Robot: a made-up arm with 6 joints. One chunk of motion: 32 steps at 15 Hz.
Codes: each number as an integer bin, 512 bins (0 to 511) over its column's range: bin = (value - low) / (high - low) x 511, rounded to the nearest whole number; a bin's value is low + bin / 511 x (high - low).
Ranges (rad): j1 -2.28..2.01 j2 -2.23..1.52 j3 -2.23..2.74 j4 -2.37..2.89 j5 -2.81..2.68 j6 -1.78..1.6
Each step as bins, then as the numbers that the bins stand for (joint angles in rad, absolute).
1 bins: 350 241 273 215 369 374
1 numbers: 0.6584 -0.4614 0.4252 -0.1569 1.1544 0.6938
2 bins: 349 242 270 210 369 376
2 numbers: 0.6500 -0.4541 0.3960 -0.2084 1.1544 0.7070
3 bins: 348 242 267 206 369 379
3 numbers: 0.6416 -0.4541 0.3668 -0.2495 1.1544 0.7269
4 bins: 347 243 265 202 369 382
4 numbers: 0.6332 -0.4467 0.3474 -0.2907 1.1544 0.7467
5 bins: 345 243 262 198 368 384
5 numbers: 0.6164 -0.4467 0.3182 -0.3319 1.1437 0.7600
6 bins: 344 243 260 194 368 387
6 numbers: 0.6080 -0.4467 0.2988 -0.3731 1.1437 0.7798
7 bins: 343 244 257 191 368 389
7 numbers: 0.5996 -0.4394 0.2696 -0.4039 1.1437 0.7930
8 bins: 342 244 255 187 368 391
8 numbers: 0.5912 -0.4394 0.2501 -0.4451 1.1437 0.8063
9 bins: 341 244 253 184 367 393
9 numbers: 0.5828 -0.4394 0.2307 -0.4760 1.1329 0.8195
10 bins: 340 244 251 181 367 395
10 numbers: 0.5744 -0.4394 0.2112 -0.5069 1.1329 0.8327
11 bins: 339 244 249 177 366 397
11 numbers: 0.5660 -0.4394 0.1918 -0.5480 1.1222 0.8459
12 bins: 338 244 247 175 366 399
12 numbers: 0.5576 -0.4394 0.1723 -0.5686 1.1222 0.8592
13 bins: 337 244 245 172 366 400
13 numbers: 0.5492 -0.4394 0.1529 -0.5995 1.1222 0.8658
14 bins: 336 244 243 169 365 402
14 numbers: 0.5408 -0.4394 0.1334 -0.6304 1.1114 0.8790
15 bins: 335 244 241 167 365 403
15 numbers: 0.5324 -0.4394 0.1140 -0.6510 1.1114 0.8856
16 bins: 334 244 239 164 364 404
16 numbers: 0.5240 -0.4394 0.0945 -0.6819 1.1007 0.8923
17 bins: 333 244 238 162 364 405
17 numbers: 0.5156 -0.4394 0.0848 -0.7024 1.1007 0.8989
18 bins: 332 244 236 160 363 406
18 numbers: 0.5072 -0.4394 0.0653 -0.7230 1.0899 0.9055
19 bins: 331 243 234 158 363 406
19 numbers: 0.4988 -0.4467 0.0459 -0.7436 1.0899 0.9055
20 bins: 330 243 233 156 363 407
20 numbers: 0.4905 -0.4467 0.0362 -0.7642 1.0899 0.9121
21 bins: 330 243 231 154 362 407
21 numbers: 0.4905 -0.4467 0.0167 -0.7848 1.0792 0.9121
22 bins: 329 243 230 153 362 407
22 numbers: 0.4821 -0.4467 0.0070 -0.7951 1.0792 0.9121
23 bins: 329 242 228 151 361 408
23 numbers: 0.4821 -0.4541 -0.0125 -0.8157 1.0685 0.9187
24 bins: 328 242 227 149 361 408
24 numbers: 0.4737 -0.4541 -0.0222 -0.8363 1.0685 0.9187
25 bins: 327 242 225 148 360 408
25 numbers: 0.4653 -0.4541 -0.0416 -0.8466 1.0577 0.9187
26 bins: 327 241 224 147 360 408
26 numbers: 0.4653 -0.4614 -0.0514 -0.8568 1.0577 0.9187
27 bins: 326 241 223 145 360 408
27 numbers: 0.4569 -0.4614 -0.0611 -0.8774 1.0577 0.9187
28 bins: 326 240 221 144 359 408
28 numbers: 0.4569 -0.4687 -0.0805 -0.8877 1.0470 0.9187
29 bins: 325 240 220 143 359 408
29 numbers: 0.4485 -0.4687 -0.0903 -0.8980 1.0470 0.9187
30 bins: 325 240 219 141 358 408
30 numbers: 0.4485 -0.4687 -0.1000 -0.9186 1.0362 0.9187
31 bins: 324 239 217 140 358 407
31 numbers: 0.4401 -0.4761 -0.1195 -0.9289 1.0362 0.9121
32 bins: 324 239 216 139 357 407
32 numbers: 0.4401 -0.4761 -0.1292 -0.9392 1.0255 0.9121
